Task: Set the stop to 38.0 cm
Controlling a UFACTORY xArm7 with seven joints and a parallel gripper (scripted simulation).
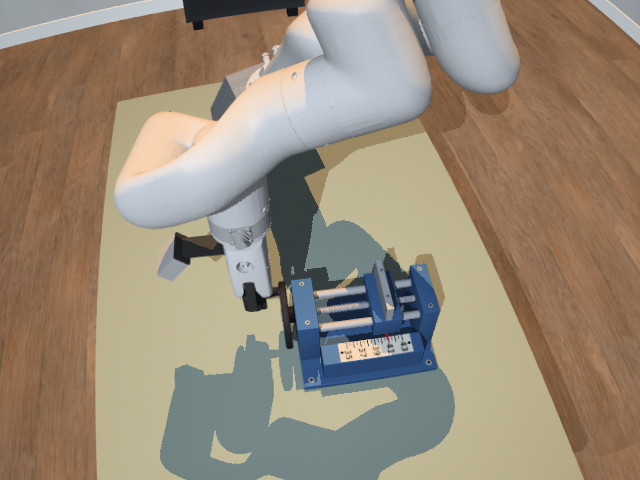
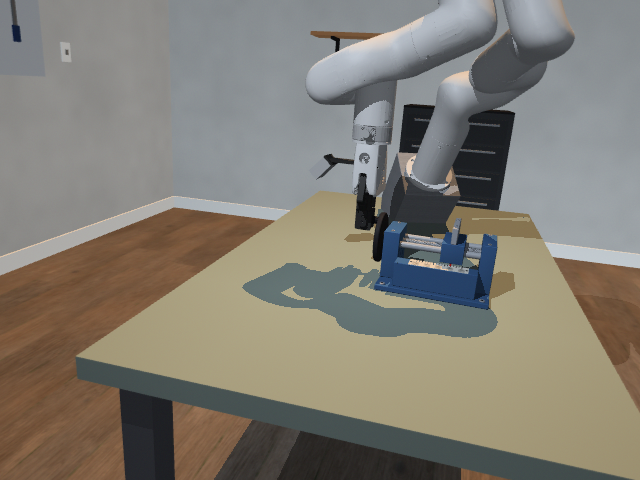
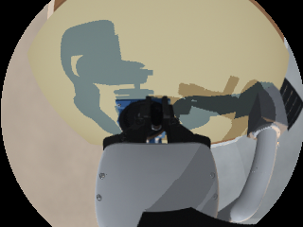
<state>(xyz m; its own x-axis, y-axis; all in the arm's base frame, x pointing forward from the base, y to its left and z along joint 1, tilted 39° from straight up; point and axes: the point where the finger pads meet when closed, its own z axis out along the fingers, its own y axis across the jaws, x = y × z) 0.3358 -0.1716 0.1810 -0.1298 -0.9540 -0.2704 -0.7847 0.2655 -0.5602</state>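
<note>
My gripper is now 10 mm short of the handwheel, 20 mm to the right of it and 10 mm above it. Round my hand: stop plate: 70 mm ahead, 170 mm to the left, 10 mm below.
</note>
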